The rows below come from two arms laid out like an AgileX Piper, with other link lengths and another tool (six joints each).
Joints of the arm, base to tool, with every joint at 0 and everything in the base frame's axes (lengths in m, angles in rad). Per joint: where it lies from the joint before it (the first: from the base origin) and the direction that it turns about. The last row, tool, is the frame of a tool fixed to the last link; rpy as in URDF.
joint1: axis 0 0 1 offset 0 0 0.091
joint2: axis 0 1 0 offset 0 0 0
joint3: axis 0 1 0 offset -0.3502 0 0.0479
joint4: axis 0.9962 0 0.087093 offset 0.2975 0 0.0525
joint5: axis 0 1 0 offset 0 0 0
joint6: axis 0.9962 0 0.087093 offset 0.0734 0 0.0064
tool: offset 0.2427 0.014 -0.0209 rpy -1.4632 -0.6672 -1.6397
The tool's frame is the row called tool.
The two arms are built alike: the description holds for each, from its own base.
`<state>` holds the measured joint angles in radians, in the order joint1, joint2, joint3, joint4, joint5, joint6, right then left.
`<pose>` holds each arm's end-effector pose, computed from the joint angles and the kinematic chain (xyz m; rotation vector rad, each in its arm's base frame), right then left.
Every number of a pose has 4 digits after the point. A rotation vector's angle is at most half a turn.
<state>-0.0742 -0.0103 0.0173 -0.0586 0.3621 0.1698 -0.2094 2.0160 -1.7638 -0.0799 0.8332 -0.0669</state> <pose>0.2379 -0.0054 0.0600 -1.8401 1.1368 -1.4560 0.6134 -0.1403 0.0762 -2.5561 1.4090 -0.8484</pose>
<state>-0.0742 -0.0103 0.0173 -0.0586 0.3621 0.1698 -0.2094 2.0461 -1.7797 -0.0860 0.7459 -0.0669</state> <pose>0.2379 -0.0054 0.0600 -1.8401 1.1368 -1.4560 0.6418 -0.1465 0.0765 -2.5181 1.3762 -0.9457</pose>
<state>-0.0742 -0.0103 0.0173 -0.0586 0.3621 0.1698 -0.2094 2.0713 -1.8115 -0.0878 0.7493 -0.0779</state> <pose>0.2379 -0.0054 0.0600 -1.8401 1.1368 -1.4560 0.6496 -0.1491 0.0737 -2.5278 1.3626 -0.9531</pose>
